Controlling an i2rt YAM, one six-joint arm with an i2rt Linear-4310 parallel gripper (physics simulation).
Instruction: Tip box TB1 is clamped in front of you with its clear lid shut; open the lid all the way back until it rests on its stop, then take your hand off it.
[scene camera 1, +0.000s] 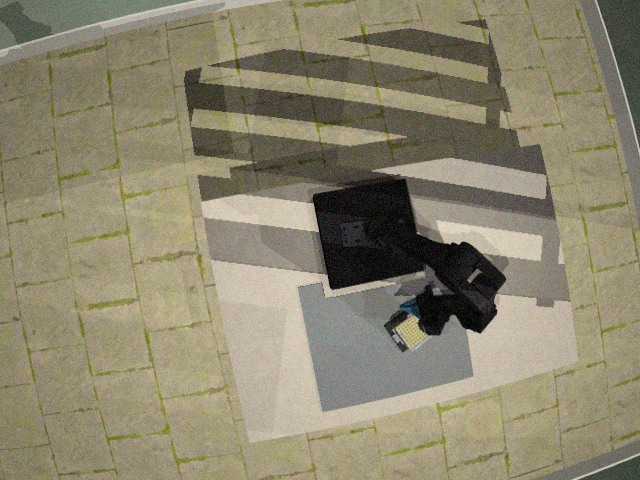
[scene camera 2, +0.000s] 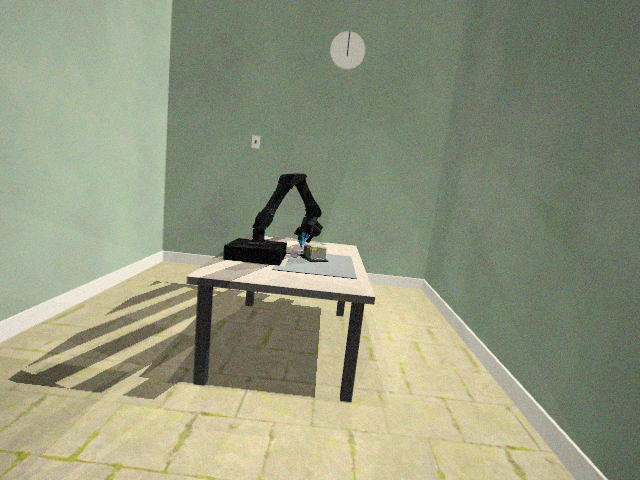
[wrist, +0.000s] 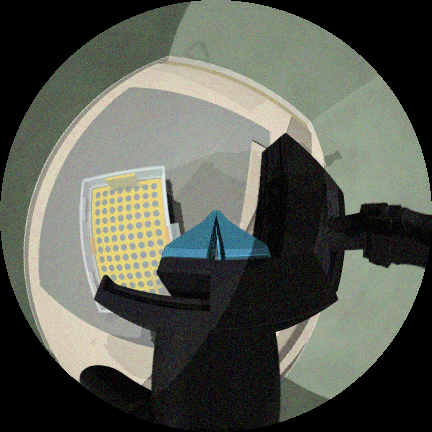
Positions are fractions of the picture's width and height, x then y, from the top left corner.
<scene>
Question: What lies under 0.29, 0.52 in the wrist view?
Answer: A tip box lid.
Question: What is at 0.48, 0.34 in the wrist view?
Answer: A grey mat.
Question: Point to a grey mat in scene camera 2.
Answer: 0.54, 0.56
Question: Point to my gripper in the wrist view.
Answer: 0.50, 0.50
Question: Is my gripper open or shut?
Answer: Shut.
</scene>
